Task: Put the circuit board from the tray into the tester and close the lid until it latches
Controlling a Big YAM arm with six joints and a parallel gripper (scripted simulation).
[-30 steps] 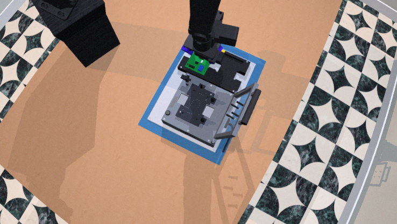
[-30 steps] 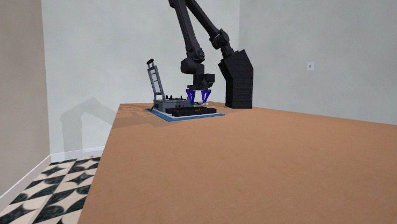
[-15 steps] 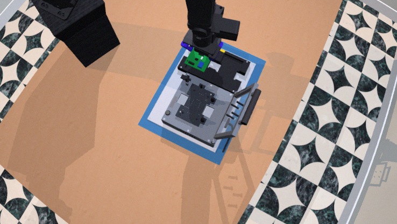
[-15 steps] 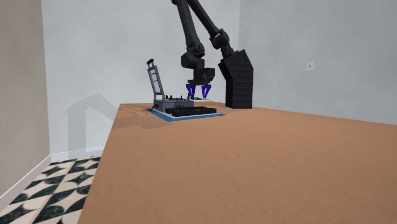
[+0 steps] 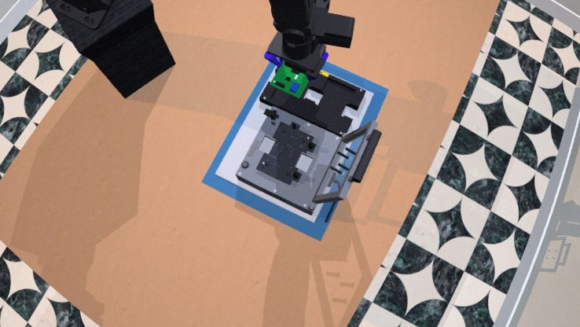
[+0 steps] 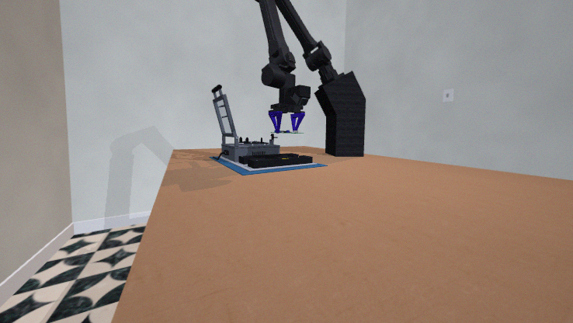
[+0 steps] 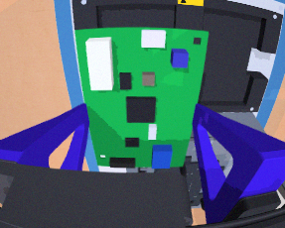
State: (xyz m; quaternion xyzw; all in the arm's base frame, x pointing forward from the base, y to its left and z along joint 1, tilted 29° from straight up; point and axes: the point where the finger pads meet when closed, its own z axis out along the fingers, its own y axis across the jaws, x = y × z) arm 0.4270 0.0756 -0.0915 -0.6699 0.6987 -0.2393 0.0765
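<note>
Right now the dark latch hook is 11 cm to the right of my hand, 3 cm below it and 2 cm behind it. Also, from my hand: black plate: 16 cm to the right, 5 cm ahead, 4 cm below; then green circuit board: right at my hand; then tester: 13 cm to the right, 8 cm ahead.
</note>
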